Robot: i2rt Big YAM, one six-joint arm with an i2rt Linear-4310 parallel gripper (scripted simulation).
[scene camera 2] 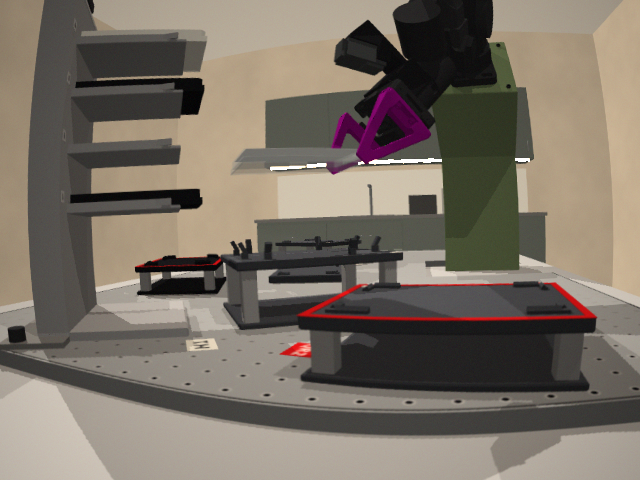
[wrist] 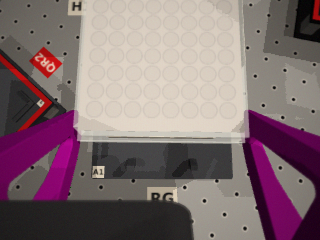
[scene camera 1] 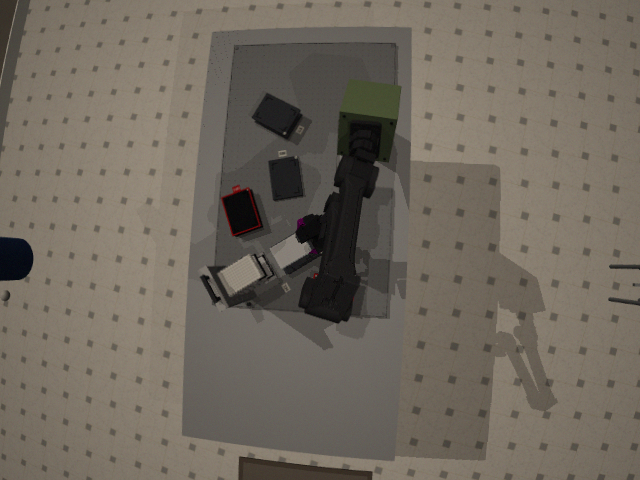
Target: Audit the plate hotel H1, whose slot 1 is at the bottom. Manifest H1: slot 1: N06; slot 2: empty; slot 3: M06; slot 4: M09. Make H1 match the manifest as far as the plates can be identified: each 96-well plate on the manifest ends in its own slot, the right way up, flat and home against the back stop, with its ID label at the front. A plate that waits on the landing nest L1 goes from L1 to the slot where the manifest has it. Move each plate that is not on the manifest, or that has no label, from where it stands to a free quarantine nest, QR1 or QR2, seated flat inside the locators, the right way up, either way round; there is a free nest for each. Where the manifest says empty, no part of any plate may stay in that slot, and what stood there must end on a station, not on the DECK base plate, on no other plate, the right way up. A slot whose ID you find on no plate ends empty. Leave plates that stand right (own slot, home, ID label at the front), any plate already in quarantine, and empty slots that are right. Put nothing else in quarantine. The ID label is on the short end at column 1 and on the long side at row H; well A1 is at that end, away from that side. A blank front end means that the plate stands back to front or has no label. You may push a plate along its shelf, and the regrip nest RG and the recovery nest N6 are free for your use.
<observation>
I see my gripper (scene camera 2: 343, 165), a clear 96-well plate (scene camera 2: 264, 160) and a white well plate (scene camera 1: 245, 271).
The clear 96-well plate shows as well in the wrist view (wrist: 141, 78) and in scene camera 1 (scene camera 1: 288, 251). My gripper also shows in the wrist view (wrist: 161, 120). The wrist view does not show the white well plate: it is out of frame.
</observation>
